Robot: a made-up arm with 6 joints.
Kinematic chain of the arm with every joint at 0, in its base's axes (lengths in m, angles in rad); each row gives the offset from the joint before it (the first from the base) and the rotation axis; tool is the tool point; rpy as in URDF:
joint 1: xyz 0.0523 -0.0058 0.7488 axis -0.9 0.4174 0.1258
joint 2: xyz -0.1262 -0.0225 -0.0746 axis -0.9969 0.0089 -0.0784
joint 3: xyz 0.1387 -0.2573 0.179 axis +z
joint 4: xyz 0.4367 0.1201 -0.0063 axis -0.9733 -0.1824 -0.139
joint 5: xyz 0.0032 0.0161 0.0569 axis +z
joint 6: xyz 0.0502 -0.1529 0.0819 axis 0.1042 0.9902 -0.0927
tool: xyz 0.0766 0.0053 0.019 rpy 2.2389 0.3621 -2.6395
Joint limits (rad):
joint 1: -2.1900..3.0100
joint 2: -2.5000..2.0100
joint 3: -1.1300..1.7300
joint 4: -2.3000..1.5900
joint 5: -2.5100..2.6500
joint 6: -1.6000..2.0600
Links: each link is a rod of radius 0.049 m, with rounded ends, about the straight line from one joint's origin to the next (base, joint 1, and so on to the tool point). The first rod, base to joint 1, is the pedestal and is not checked.
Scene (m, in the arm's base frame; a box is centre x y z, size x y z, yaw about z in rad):
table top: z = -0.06
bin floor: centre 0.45 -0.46 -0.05 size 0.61 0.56 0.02 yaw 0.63
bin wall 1: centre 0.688 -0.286 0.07 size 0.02 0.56 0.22 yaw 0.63
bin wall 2: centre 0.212 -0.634 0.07 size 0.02 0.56 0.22 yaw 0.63
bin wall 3: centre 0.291 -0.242 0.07 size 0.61 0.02 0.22 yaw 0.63
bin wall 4: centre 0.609 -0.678 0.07 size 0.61 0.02 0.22 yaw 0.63
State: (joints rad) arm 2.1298 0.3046 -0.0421 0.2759 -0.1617 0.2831
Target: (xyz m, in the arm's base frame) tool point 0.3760 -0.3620 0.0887
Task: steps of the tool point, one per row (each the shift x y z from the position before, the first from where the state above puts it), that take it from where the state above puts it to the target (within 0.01 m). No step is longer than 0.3 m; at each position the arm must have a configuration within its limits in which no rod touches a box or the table.
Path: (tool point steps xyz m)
1: 0.0997 -0.0084 0.1996
2: 0.0393 -0.1164 0.1809
3: -0.0240 -0.1916 0.1005
4: -0.0740 -0.2085 -0.0176
5: -0.0991 -0.1587 -0.1379
6: -0.0956 -0.0527 -0.2229
7: -0.0687 0.0823 -0.2450
8: -0.0302 0.2102 -0.1943

